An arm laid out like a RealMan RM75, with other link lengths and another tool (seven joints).
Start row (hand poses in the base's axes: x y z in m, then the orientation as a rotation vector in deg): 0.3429, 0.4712, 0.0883, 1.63, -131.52, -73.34
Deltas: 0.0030, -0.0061, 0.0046, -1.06, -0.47, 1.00; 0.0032, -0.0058, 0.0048, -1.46, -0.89, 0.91; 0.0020, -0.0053, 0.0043, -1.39, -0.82, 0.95; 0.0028, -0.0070, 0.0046, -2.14, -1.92, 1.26; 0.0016, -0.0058, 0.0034, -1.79, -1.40, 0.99; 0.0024, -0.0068, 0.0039, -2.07, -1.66, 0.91; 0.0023, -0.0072, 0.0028, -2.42, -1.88, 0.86; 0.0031, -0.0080, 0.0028, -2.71, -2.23, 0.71; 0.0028, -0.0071, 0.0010, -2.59, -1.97, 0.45
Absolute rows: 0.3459, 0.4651, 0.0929, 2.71, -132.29, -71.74; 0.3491, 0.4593, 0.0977, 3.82, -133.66, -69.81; 0.3511, 0.4540, 0.1020, 4.96, -134.89, -67.90; 0.3539, 0.4470, 0.1066, 6.88, -137.36, -65.15; 0.3555, 0.4412, 0.1100, 8.30, -139.22, -62.79; 0.3579, 0.4344, 0.1139, 9.69, -141.43, -60.12; 0.3602, 0.4272, 0.1167, 11.04, -143.96, -57.00; 0.3633, 0.4192, 0.1195, 12.32, -146.92, -53.54; 0.3661, 0.4121, 0.1205, 13.18, -149.60, -50.21
